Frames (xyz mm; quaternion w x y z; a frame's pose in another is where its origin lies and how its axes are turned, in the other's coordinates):
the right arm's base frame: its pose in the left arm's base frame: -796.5 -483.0 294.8 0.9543 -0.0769 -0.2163 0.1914
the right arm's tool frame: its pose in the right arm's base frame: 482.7 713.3 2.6 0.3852 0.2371 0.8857 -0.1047
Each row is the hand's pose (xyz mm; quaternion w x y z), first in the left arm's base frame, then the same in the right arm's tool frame.
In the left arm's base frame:
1: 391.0 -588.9 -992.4 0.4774 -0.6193 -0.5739 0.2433
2: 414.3 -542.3 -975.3 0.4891 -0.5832 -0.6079 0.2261
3: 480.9 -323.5 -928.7 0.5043 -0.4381 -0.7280 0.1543
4: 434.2 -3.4 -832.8 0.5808 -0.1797 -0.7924 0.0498
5: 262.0 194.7 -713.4 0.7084 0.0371 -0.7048 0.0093
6: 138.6 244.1 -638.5 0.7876 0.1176 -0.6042 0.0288
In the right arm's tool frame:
1: 942.9 -796.7 1465.0 0.2147 0.5635 0.7389 0.3005
2: 921.2 -747.6 1476.4 0.2324 0.5273 0.7679 0.2797
3: 864.0 -522.4 1498.5 0.3090 0.3788 0.8491 0.2000
4: 794.1 -212.0 1385.9 0.2974 0.1420 0.9428 0.0495
5: 733.6 -39.3 1163.1 0.1386 -0.0098 0.9852 -0.1007
6: 697.8 -7.2 1018.3 0.0077 -0.0340 0.9839 -0.1751

